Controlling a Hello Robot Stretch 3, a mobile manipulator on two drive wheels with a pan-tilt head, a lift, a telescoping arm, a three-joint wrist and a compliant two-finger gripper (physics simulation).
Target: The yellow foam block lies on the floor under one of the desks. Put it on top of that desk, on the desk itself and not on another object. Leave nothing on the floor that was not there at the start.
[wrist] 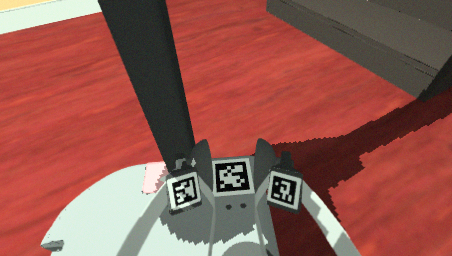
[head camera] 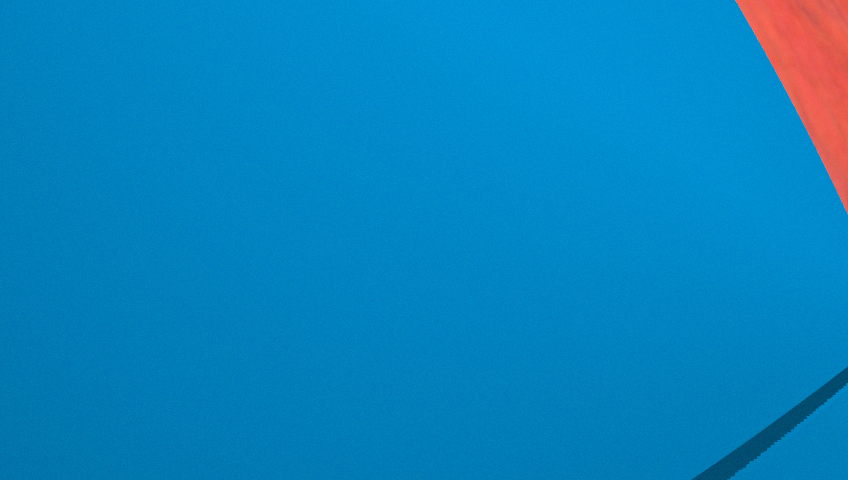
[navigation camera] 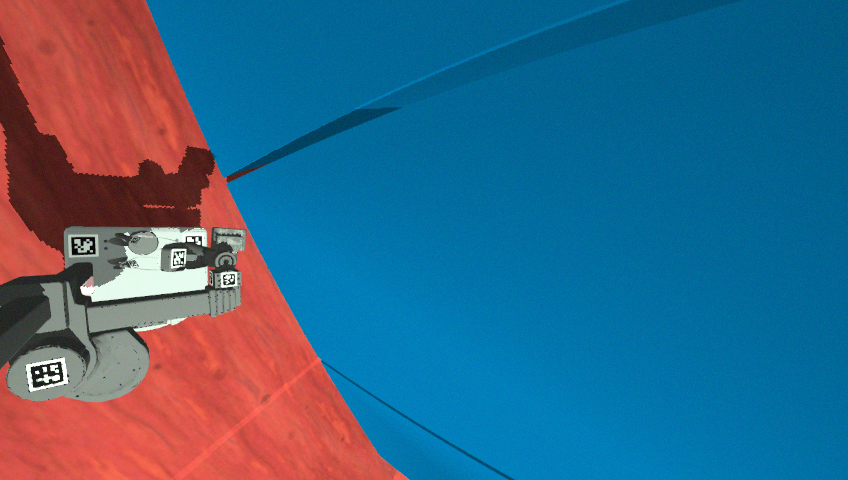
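Pixels of known places: gripper, fingertip midpoint: (wrist: 232, 156) (navigation camera: 110, 250); robot's base, origin of the base link: (navigation camera: 143, 241).
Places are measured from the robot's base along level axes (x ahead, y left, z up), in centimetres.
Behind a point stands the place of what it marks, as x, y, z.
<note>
The yellow foam block does not show in the head, navigation or wrist view. A broad, smooth blue surface (head camera: 416, 237) @[1.9, -35.2, 105.4] (navigation camera: 535, 237) @[5.1, -33.6, 113.6] fills most of the head view and the right of the navigation view; whether it is one of the desks I cannot tell. My gripper (navigation camera: 121, 251) @[-0.6, 6.5, 30.7] (wrist: 232, 156) @[-0.6, 6.5, 30.7] is open and empty, with its two dark fingertips apart. It is folded back over my own base (navigation camera: 148, 282) @[-11.6, -0.8, 16.0] (wrist: 110, 200) @[-17.6, 10.8, 16.0], well to the left of the blue surface's edge in the navigation view.
Red wooden floor (head camera: 821, 59) @[-29.9, -40.2, 0.0] (navigation camera: 238, 428) @[-81.2, -25.8, 0.0] (wrist: 300, 90) @[25.2, 50.5, 0.0] borders the blue surface. In the wrist view, my dark mast (wrist: 145, 75) @[-7.1, 11.6, 35.6] rises beside the gripper, a dark grey piece of furniture (wrist: 370, 45) @[50.3, 61.6, 7.7] stands at the upper right, and a white baseboard (wrist: 45, 19) @[-82.3, 115.6, 2.0] runs along the upper left.
</note>
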